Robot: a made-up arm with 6 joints. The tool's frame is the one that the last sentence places. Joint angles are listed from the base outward.
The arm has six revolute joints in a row. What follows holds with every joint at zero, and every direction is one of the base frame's.
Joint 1 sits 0.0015 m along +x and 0.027 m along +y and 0.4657 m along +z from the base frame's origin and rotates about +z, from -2.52 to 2.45 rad.
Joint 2 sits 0.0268 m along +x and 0.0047 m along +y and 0.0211 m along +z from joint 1 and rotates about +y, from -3.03 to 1.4 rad.
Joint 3 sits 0.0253 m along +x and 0.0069 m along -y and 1.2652 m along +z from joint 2 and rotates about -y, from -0.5 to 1.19 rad.
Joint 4 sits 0.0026 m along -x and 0.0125 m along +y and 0.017 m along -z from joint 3 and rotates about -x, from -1.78 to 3.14 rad.
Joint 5 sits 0.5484 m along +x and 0.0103 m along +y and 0.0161 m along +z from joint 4 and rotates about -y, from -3.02 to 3.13 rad.
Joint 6 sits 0.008 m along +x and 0.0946 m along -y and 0.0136 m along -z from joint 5 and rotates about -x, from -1.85 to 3.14 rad.
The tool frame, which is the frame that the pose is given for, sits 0.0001 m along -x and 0.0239 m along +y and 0.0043 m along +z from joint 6; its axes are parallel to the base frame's.
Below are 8 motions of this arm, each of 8 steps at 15 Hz.
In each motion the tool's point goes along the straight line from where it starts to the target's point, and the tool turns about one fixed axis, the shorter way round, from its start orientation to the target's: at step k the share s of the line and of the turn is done. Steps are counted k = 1, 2, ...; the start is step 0. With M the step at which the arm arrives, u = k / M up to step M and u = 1 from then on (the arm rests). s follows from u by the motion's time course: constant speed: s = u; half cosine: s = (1 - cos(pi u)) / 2; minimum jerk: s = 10 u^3 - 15 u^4 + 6 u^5.
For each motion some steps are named. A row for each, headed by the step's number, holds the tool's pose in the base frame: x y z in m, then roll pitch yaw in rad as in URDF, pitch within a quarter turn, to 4 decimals.
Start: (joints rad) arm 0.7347 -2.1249 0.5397 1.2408 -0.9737 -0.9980
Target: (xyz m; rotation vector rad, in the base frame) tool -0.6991 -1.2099 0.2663 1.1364 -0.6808 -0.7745
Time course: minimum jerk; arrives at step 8
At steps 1, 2, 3, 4, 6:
1: -1.1665 -1.0383 0.0500 2.2961 -0.5154 -1.2755
2: -1.1250 -1.0535 0.0692 2.1933 -0.4919 -1.2278
3: -1.0434 -1.0835 0.1070 1.9996 -0.4342 -1.1448
4: -0.9366 -1.1227 0.1564 1.7622 -0.3397 -1.0599
6: -0.7483 -1.1918 0.2435 1.3795 -0.1393 -0.9765

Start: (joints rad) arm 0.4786 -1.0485 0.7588 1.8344 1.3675 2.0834
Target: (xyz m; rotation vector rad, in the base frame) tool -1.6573 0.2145 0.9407 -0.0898 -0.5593 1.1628
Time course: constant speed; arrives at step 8
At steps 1, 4, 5, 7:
1: -1.2044 -0.4181 1.5972 0.6708 -0.2356 1.7665
4: -1.3985 -0.1470 1.3158 0.2146 -0.2329 1.5368
5: -1.4632 -0.0566 1.2220 0.0633 -0.2546 1.4626
7: -1.5926 0.1241 1.0345 -0.2365 -0.3288 1.3267

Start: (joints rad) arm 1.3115 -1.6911 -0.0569 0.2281 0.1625 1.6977
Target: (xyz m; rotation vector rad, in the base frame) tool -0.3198 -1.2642 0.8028 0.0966 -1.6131 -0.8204
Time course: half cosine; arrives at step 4
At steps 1, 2, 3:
1: -0.2572 -1.2099 0.9027 1.4179 -1.2936 -2.0125
2: -0.2831 -1.2324 0.8613 1.4811 -1.1666 -2.0244
3: -0.3091 -1.2549 0.8199 1.5272 -1.0395 -2.0179

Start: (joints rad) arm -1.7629 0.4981 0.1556 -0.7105 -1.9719 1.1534
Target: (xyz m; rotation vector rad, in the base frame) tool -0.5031 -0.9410 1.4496 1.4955 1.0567 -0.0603
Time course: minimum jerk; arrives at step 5
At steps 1, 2, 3, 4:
1: -0.2824 -1.0543 1.3752 1.2206 0.5613 0.6023
2: -0.3432 -1.0231 1.3957 1.4013 0.5898 0.6409
3: -0.4287 -0.9792 1.4245 1.6628 0.6190 0.7054
4: -0.4895 -0.9480 1.4450 1.8525 0.6307 0.7566

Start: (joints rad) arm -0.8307 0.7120 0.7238 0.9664 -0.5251 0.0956
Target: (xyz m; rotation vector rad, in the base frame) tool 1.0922 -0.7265 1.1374 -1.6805 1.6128 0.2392
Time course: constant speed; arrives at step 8
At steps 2, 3, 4, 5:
2: 0.9796 -0.9584 1.3855 -1.4680 0.3761 -1.2285
3: 0.9984 -0.9197 1.3441 -1.6444 0.4292 -1.2196
4: 1.0171 -0.8811 1.3028 -1.8250 0.4829 -1.2210
5: 1.0359 -0.8424 1.2614 -2.0111 0.5354 -1.2337

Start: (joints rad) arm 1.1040 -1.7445 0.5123 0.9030 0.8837 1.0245
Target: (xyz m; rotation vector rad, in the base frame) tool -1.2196 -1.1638 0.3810 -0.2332 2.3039 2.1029
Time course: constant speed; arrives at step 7
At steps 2, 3, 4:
2: -0.8480 -1.3547 0.6191 1.6199 -0.1063 -2.8032
3: -0.9223 -1.3165 0.5715 1.6336 -0.0639 -2.8516
4: -0.9966 -1.2783 0.5239 1.6451 -0.0210 -2.8993

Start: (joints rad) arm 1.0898 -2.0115 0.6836 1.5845 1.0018 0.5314
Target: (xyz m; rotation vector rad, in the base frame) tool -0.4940 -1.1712 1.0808 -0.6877 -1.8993 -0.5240
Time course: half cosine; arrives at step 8
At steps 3, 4, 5, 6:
3: -0.6960 -1.3534 0.4549 1.7171 -0.5681 -3.0620
4: -0.6401 -1.3030 0.6281 1.9351 -0.7679 -3.0980
5: -0.5842 -1.2525 0.8014 2.2211 -0.9547 3.0668
6: -0.5368 -1.2098 0.9482 2.5691 -1.0853 2.8536

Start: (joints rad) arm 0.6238 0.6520 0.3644 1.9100 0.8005 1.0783
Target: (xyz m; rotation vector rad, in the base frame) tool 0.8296 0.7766 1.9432 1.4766 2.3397 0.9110
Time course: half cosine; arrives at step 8
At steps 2, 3, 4, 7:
2: 1.0623 0.8470 1.4460 -2.8238 0.3211 1.5129
3: 1.0181 0.8337 1.5405 -2.9950 0.1978 1.5809
4: 0.9659 0.8179 1.6519 3.0793 0.0696 1.6854
7: 0.8400 0.7797 1.9210 2.5261 -0.1244 2.0285

